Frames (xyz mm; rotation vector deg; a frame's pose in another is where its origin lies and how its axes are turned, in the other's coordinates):
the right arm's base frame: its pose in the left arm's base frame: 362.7 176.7 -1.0 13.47 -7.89 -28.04
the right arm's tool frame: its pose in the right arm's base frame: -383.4 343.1 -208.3 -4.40 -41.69 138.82
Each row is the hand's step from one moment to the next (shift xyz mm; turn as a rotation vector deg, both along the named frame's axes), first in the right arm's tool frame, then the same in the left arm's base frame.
Working: the right arm's tool frame: its pose in the left arm's base frame: 220.3 694.2 -142.6 -16.84 -53.19 107.12

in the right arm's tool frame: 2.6 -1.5 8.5 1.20 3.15 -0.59
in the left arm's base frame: -5.1 -1.5 7.3 -2.35 0.62 -2.41
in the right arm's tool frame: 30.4 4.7 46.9 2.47 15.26 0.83
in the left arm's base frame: -44.3 2.9 34.3 -11.87 -1.61 -9.80
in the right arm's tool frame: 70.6 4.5 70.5 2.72 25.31 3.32
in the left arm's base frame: -76.9 26.2 58.1 -20.13 -4.77 -15.21
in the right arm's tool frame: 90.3 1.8 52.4 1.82 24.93 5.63
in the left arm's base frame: -74.4 52.1 51.5 -20.74 -6.54 -13.54
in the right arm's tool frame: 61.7 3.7 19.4 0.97 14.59 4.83
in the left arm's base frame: -43.2 42.8 22.3 -12.96 -4.63 -6.90
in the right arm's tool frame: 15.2 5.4 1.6 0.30 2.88 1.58
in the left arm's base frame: -11.8 11.1 0.2 -2.97 -1.12 -0.92
